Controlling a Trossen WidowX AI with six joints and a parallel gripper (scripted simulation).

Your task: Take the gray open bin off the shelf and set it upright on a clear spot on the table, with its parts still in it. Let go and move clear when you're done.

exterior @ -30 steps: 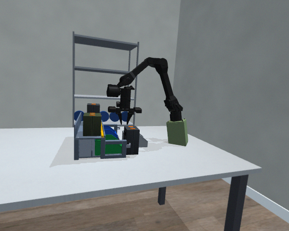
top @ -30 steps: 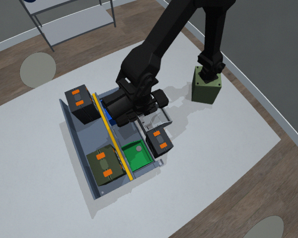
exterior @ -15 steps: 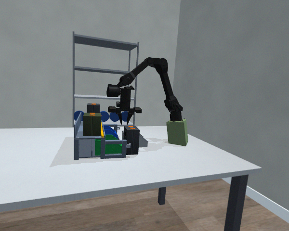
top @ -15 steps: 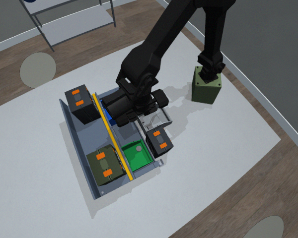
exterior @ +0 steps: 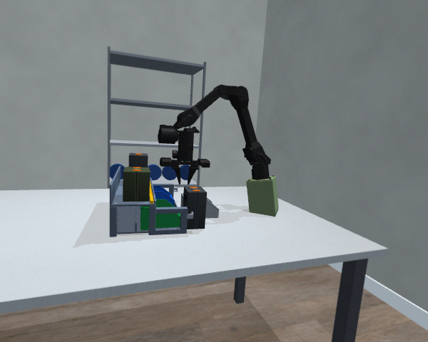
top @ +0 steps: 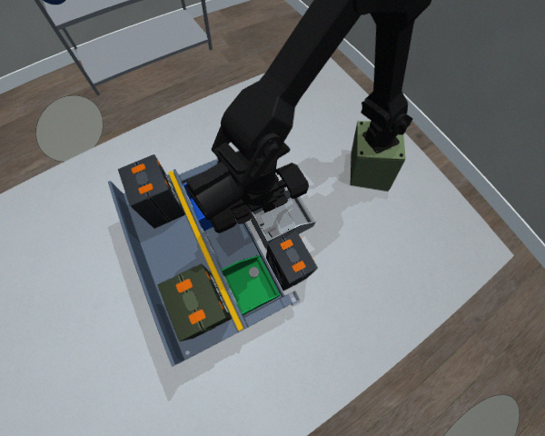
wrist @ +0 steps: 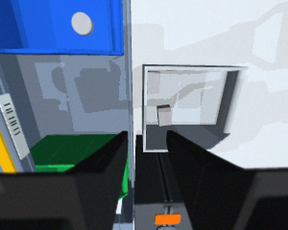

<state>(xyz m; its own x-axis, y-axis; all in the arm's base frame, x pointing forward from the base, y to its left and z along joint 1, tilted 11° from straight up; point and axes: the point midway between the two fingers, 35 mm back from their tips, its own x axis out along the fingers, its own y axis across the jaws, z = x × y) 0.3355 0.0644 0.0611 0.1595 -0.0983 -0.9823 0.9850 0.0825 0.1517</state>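
The gray open bin lies 120 mm below my hand and 70 mm behind it. Also, from my hand: yellow rail 130 mm ahead, 50 mm below, 10 mm to the left; then blue bin 110 mm below, 100 mm to the right, 100 mm ahead; then green bin 120 mm to the left, 110 mm below, 90 mm ahead.
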